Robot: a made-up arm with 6 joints.
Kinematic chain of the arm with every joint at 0, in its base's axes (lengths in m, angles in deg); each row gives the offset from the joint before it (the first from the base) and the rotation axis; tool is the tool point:
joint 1: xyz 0 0 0.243 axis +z
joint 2: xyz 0 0 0 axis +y
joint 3: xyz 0 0 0.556 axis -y
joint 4: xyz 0 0 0 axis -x
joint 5: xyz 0.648 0 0 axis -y
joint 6: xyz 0 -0.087 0 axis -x
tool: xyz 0 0 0
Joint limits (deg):
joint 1: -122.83..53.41
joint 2: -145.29..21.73
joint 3: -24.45..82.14
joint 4: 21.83..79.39
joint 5: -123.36..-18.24
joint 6: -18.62..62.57
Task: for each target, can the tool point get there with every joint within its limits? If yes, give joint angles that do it. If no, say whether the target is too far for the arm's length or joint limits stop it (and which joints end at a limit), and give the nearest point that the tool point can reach.
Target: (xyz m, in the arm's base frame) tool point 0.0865 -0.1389 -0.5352
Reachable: no: joint limits stop it (at a limit: joint 1, joint 2, joint 3) | nearest point -0.3897 -0.5762 -0.7464 | short by 0.680 m
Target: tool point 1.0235 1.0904 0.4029
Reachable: no: too far | nearest point 0.6385 1.0191 0.3737 | short by 0.393 m
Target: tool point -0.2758 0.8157 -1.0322
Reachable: no: too far | nearest point -0.2217 0.6557 -0.7491 | short by 0.330 m
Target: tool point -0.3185 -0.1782 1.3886
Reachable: yes | joints 19.86 -23.75 72.72 46.96 -36.14 27.59
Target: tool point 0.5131 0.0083 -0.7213
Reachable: no: joint limits stop it (at a limit: joint 1, joint 2, joint 3, joint 4) | nearest point 0.3617 0.5902 -0.7491 | short by 0.602 m
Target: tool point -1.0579 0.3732 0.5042
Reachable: yes | joints -23.11 -95.91 50.44 34.13 -42.84 25.12
